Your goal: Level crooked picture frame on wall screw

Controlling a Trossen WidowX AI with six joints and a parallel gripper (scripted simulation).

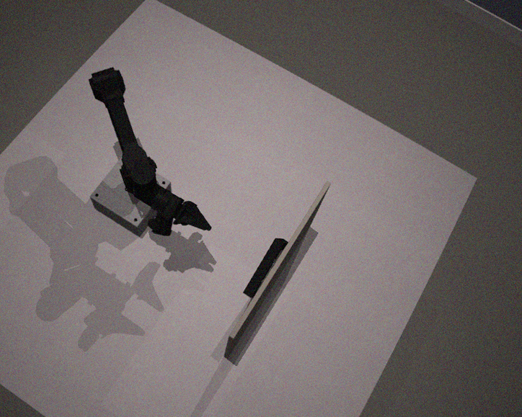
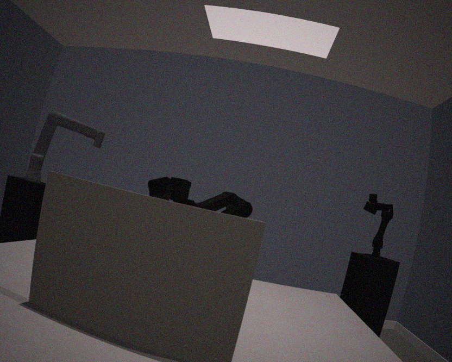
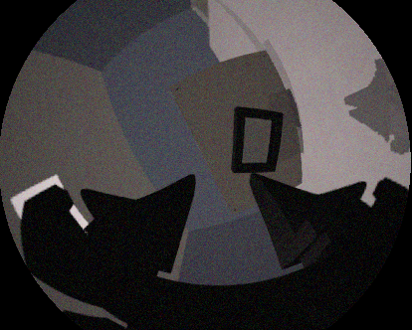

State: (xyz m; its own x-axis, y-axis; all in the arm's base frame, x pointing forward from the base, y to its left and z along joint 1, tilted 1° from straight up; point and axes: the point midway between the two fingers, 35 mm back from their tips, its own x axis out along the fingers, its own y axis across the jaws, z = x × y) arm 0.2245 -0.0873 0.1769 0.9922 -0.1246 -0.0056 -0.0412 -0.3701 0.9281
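Right now the picture frame is 180 mm ahead of my gripper tip, 10 mm to the left of it and 110 mm below it. Round my gripper tip: beige wall panel 190 mm ahead, 110 mm below.
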